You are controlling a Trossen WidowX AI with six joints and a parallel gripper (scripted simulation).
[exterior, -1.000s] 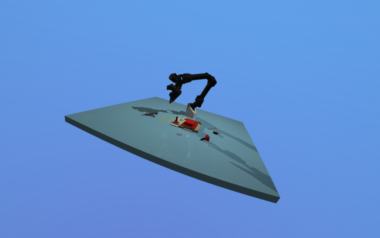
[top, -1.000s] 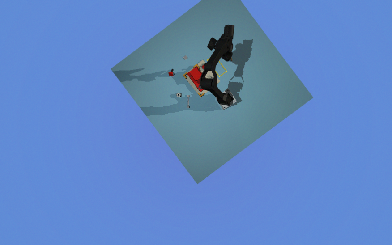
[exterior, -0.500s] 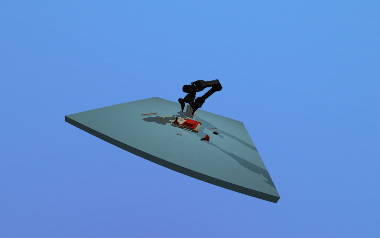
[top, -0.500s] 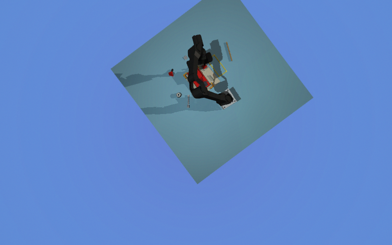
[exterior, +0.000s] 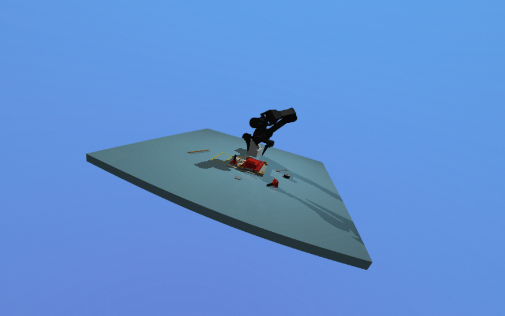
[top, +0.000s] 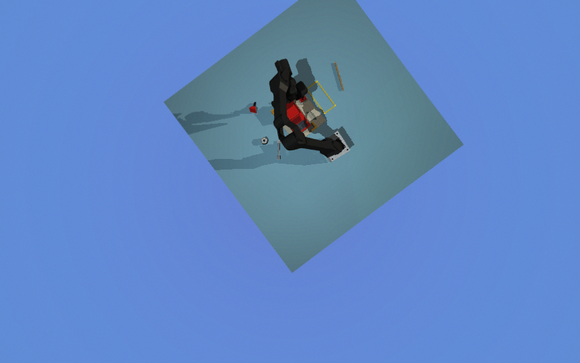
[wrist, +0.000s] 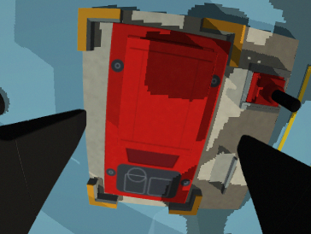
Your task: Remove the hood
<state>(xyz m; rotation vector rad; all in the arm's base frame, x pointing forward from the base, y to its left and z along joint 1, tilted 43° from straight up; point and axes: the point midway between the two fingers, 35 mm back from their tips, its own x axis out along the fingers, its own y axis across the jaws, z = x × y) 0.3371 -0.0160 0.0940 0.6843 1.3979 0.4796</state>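
Right now the hood is 60 mm below my gripper tip. From my gripper tip the other things lie so: grey square 180 mm ahead, 40 mm to the right, 100 mm below; wheel 30 mm behind, 230 mm to the left, 90 mm below; grey engine block 10 mm to the left, 80 mm below.
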